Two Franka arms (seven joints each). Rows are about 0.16 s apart.
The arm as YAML. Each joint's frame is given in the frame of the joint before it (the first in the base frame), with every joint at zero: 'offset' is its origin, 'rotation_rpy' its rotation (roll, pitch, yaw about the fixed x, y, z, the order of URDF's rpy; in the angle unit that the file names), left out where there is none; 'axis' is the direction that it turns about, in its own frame. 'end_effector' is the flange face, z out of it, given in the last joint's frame.
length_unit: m
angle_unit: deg
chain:
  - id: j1
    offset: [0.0, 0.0, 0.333]
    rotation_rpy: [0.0, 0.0, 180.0]
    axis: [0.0, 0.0, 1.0]
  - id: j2
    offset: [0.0, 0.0, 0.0]
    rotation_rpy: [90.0, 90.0, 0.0]
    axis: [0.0, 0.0, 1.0]
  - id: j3
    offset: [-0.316, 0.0, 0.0]
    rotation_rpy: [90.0, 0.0, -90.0]
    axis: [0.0, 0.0, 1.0]
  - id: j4
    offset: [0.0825, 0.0, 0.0]
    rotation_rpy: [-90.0, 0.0, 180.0]
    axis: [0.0, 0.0, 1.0]
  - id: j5
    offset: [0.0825, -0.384, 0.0]
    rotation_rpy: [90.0, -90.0, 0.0]
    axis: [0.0, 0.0, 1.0]
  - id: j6
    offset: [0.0, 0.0, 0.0]
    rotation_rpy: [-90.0, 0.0, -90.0]
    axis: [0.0, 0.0, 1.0]
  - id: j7
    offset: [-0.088, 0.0, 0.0]
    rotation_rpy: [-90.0, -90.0, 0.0]
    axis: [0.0, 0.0, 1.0]
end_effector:
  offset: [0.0, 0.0, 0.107]
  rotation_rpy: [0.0, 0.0, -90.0]
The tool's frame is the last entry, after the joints.
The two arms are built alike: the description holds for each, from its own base.
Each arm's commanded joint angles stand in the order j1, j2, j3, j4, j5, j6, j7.
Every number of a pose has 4 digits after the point.
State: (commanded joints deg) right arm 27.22 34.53 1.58 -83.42 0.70 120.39 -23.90; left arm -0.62 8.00 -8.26 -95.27 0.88 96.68 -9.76
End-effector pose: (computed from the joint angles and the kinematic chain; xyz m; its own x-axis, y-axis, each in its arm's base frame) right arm 0.6301 0.3430 0.3364 0.6142 0.7876 0.0497 0.7888 -0.6147 -0.0069; left arm 0.5870 -0.0858 0.5110 0.9936 0.0137 -0.1125 0.0121 -0.9998 -0.0142
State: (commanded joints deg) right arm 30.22 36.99 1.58 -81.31 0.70 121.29 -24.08; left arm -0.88 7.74 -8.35 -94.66 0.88 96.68 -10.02
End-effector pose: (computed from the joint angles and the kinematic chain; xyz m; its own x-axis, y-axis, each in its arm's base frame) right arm 0.6194 0.3801 0.3242 0.5700 0.8196 0.0588 0.8211 -0.5708 -0.0037; left arm 0.5870 -0.0894 0.5187 0.9952 0.0122 -0.0975 0.0110 -0.9999 -0.0126
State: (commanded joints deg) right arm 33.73 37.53 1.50 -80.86 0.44 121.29 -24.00; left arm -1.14 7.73 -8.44 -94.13 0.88 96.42 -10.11
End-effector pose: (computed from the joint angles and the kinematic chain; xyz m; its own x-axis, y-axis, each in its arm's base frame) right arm 0.5968 0.4173 0.3211 0.5191 0.8529 0.0555 0.8543 -0.5199 -0.0001; left arm 0.5869 -0.0930 0.5228 0.9957 0.0077 -0.0927 0.0067 -0.9999 -0.0117
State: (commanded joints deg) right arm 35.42 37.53 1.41 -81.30 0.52 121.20 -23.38; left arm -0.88 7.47 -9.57 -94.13 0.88 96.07 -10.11
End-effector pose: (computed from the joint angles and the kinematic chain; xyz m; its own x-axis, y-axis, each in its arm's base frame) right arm 0.5833 0.4330 0.3173 0.5050 0.8619 0.0471 0.8629 -0.5053 -0.0046; left arm 0.5839 -0.1011 0.5252 0.9955 -0.0074 -0.0942 -0.0084 -0.9999 -0.0101
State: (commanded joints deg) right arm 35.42 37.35 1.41 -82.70 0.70 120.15 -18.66; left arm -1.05 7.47 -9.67 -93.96 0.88 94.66 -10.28
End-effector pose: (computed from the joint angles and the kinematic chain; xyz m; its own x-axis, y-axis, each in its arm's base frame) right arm 0.5772 0.4290 0.3065 0.5758 0.8175 0.0098 0.8175 -0.5755 -0.0236; left arm 0.5810 -0.1033 0.5247 0.9933 -0.0088 -0.1154 -0.0105 -0.9998 -0.0140
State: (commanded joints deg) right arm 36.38 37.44 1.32 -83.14 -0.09 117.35 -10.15; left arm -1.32 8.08 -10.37 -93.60 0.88 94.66 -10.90
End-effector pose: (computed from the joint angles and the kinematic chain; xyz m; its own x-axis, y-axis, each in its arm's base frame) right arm 0.5652 0.4331 0.2977 0.6723 0.7383 -0.0531 0.7384 -0.6740 -0.0224; left arm 0.5819 -0.1129 0.5216 0.9927 -0.0149 -0.1197 -0.0165 -0.9998 -0.0126
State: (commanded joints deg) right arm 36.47 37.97 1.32 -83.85 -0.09 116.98 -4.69; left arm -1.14 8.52 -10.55 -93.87 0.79 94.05 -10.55
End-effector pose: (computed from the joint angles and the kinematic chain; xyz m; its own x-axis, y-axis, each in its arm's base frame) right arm 0.5612 0.4315 0.2850 0.7368 0.6710 -0.0829 0.6720 -0.7403 -0.0197; left arm 0.5815 -0.1127 0.5142 0.9896 -0.0207 -0.1426 -0.0227 -0.9997 -0.0127
